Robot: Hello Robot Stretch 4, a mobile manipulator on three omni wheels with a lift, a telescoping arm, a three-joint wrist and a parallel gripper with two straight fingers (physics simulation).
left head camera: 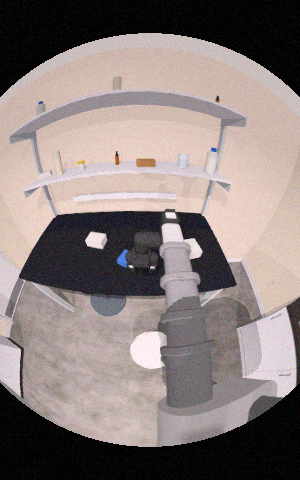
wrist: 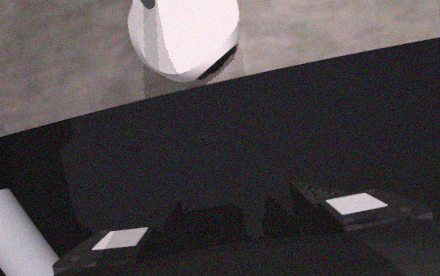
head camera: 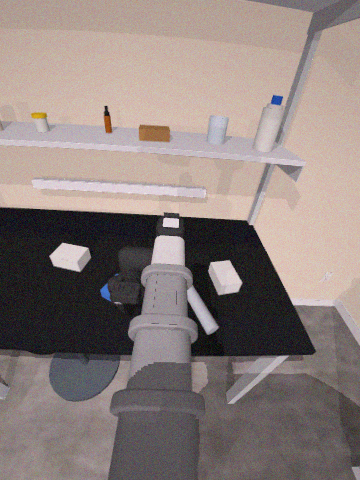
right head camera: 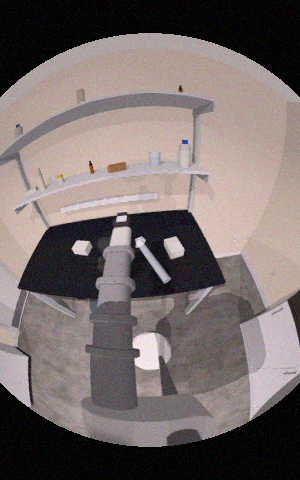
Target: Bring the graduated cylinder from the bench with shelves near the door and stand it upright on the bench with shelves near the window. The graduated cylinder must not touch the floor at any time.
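The graduated cylinder is pale and lies on its side on the black bench top. In the right head view its wider base is at the far end and its tube slants toward the front edge. The arm hides part of it in the head view. My gripper is open, with nothing between its fingers. It is over the bench, left of the cylinder in the head view. In the wrist view the cylinder is outside the left finger. I cannot tell which bench this is.
A blue block is close beside the gripper. White boxes lie left and right on the bench. A shelf above holds bottles, a beaker and a brown box. A round stool stands below the front edge.
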